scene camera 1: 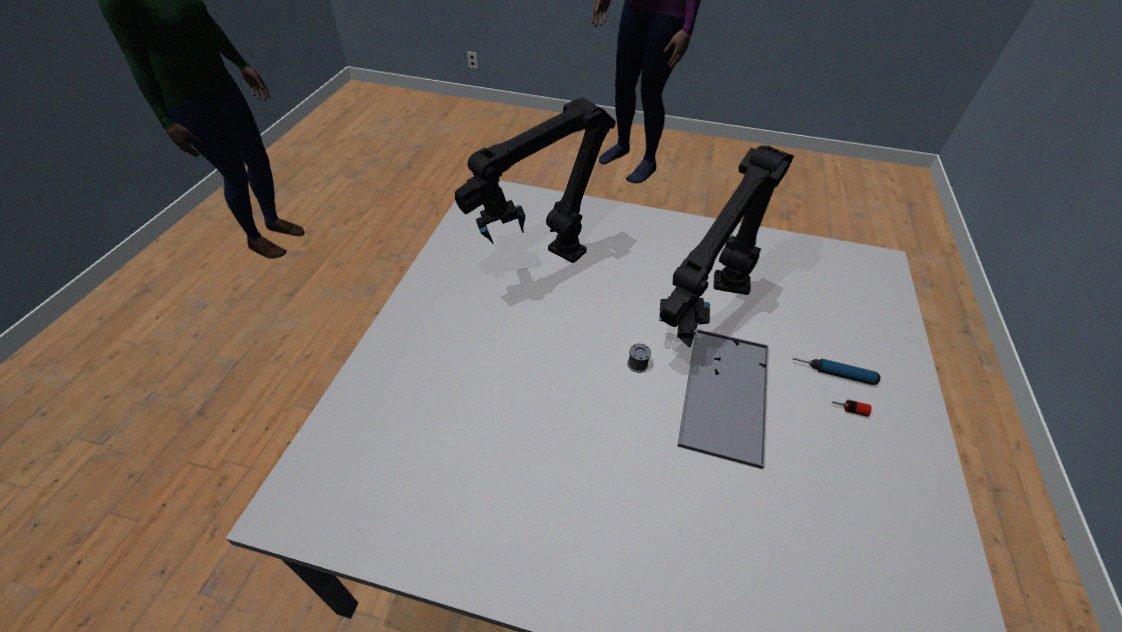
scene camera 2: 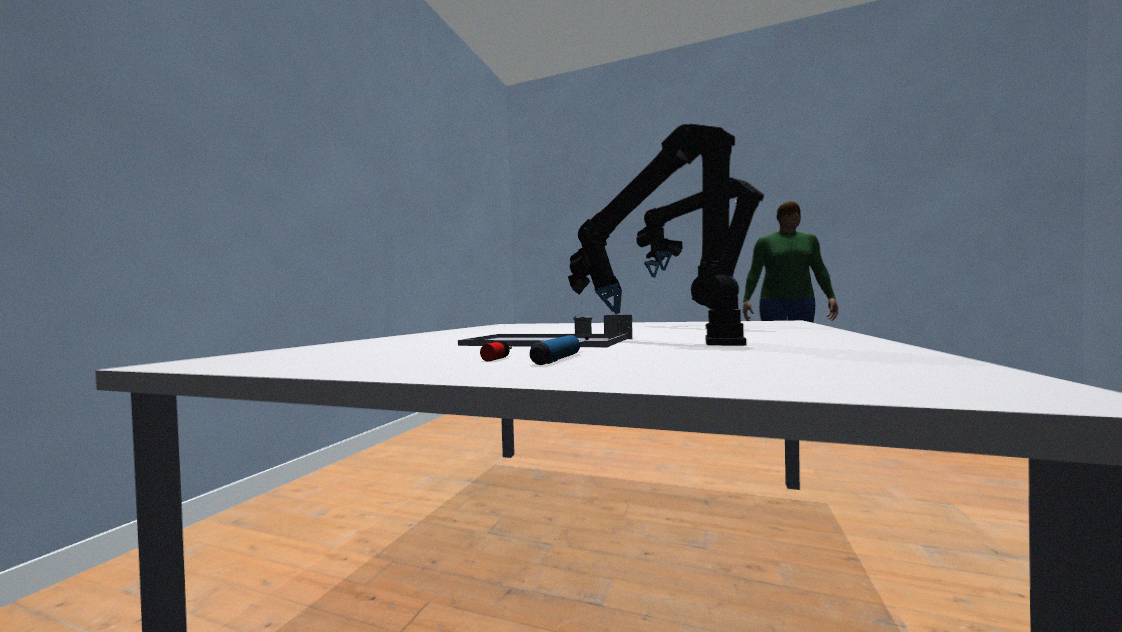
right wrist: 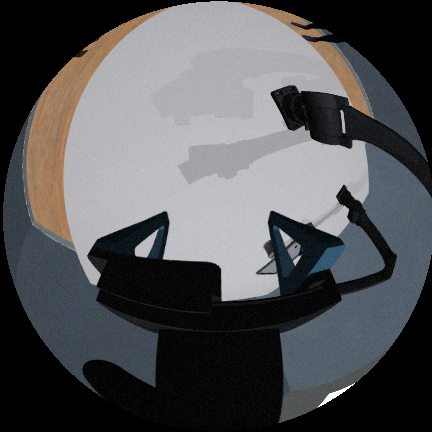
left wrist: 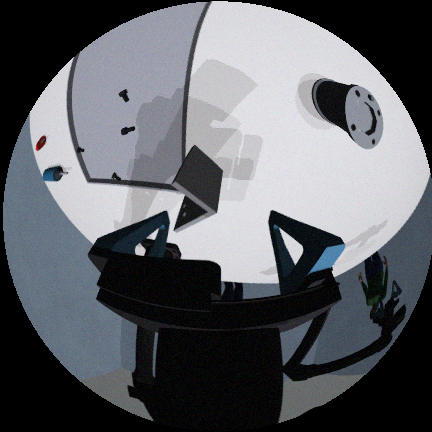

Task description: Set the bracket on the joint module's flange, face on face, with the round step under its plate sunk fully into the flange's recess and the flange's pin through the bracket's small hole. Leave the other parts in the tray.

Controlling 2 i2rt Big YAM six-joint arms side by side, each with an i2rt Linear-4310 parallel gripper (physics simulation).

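Frame: origin at the left arm's base, x back, y down, z right, level; centimetres.
Where they show: left gripper, between the fingertips: (scene camera 2: 616, 312) (left wrist: 218, 215); right gripper, between the fingertips: (scene camera 1: 507, 237) (scene camera 2: 658, 274) (right wrist: 218, 216) (left wrist: 386, 288); left arm's base, origin of its link: (scene camera 1: 731, 283) (scene camera 2: 724, 343) (right wrist: 341, 194); right arm's base, origin of its link: (scene camera 1: 567, 250) (right wrist: 290, 106).
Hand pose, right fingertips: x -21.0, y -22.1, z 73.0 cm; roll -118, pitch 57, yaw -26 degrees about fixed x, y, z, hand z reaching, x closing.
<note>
Each offset is from my right fingertips to the top centre of the thing. "spot": to the spot under its first point.
The dark L-shaped bracket @[dz -60.8, dx -6.9, dy +15.1 cm] (scene camera 2: 617, 325) (left wrist: 202, 180) stands at the tray's corner nearest the left arm, one wall upright; its round step cannot be made out. My left gripper (scene camera 2: 614, 307) (left wrist: 218, 215) is open, its fingers spread wide above and beside the bracket, with the bracket nearer one finger in the left wrist view. The joint module @[dz -45.7, dx -21.5, dy +15.7 cm] (scene camera 1: 639, 358) (scene camera 2: 582, 326) (left wrist: 332, 102) stands apart on the table, its grey flange with holes and central recess facing up. My right gripper (scene camera 1: 504, 233) (scene camera 2: 657, 270) (right wrist: 218, 216) is open and empty, high above the table.
The shallow tray @[dz -71.6, dx -26.1, dy +20.5 cm] (scene camera 1: 720, 456) (left wrist: 185, 110) holds several small black screws @[dz -68.7, dx -19.3, dy +20.6 cm] (scene camera 1: 716, 372) @[dz -68.9, dx -14.4, dy +20.6 cm] (left wrist: 128, 130). A blue screwdriver @[spot: dz -105.3, dx -12.3, dy +18.5 cm] (scene camera 1: 847, 371) (scene camera 2: 555, 349) and a red screwdriver @[dz -105.4, dx -23.3, dy +18.7 cm] (scene camera 1: 858, 408) (scene camera 2: 493, 350) lie beyond the tray, away from the joint module. Two people stand beyond the table.
</note>
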